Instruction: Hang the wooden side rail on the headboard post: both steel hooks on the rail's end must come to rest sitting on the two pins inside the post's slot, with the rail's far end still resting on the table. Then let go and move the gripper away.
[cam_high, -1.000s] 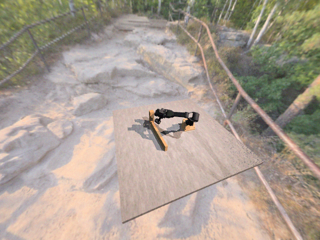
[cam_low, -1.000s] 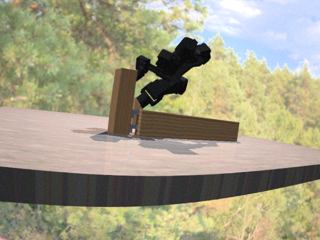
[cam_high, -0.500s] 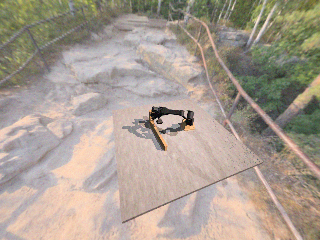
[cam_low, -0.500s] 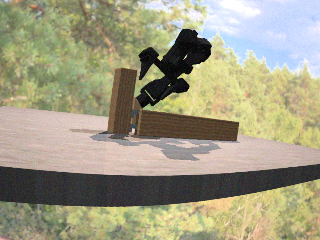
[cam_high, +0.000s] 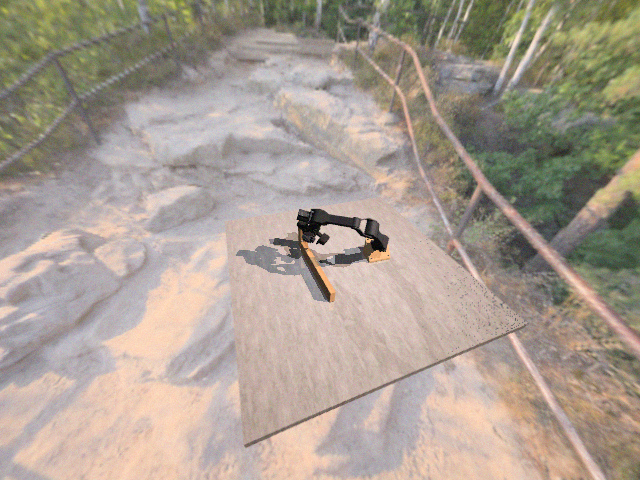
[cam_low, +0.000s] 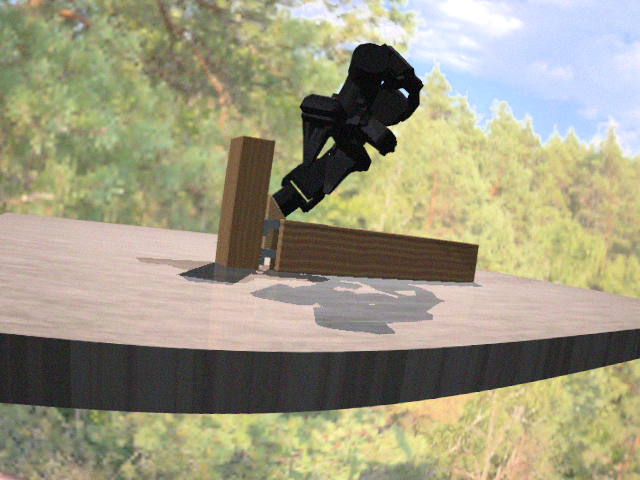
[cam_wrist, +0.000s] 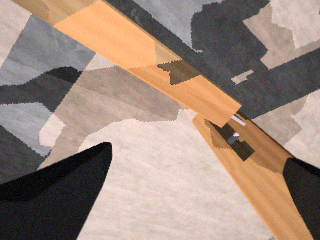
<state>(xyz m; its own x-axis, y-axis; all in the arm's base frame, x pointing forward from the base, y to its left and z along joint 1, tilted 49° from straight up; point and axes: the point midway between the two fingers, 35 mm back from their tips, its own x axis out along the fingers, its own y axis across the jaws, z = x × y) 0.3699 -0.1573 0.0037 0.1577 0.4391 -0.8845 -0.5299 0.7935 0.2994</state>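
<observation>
Right now the headboard post is 10 mm ahead of my gripper tip, 110 mm to the right of it and 60 mm below it.
</observation>
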